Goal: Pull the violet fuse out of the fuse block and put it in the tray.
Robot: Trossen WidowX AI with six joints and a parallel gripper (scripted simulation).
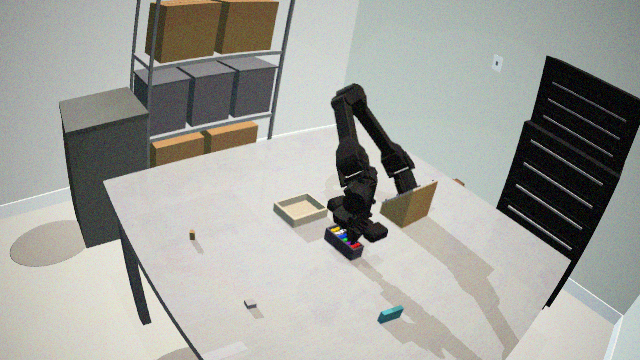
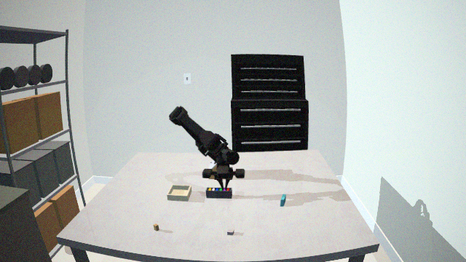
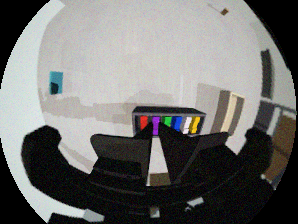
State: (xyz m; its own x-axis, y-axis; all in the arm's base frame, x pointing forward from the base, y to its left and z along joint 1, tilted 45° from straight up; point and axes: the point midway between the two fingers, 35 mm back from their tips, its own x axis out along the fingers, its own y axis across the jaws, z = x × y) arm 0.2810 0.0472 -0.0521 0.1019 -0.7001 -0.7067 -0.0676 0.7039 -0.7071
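My gripper tip is now 20 mm short of the beige tray, 220 mm to the left of it and 30 mm above it. Also, from my gripper tip: teal block 80 mm ahead, 270 mm to the left, 20 mm below; then violet fuse 10 mm below; then small grey cube 360 mm ahead, 80 mm to the left, 30 mm below.
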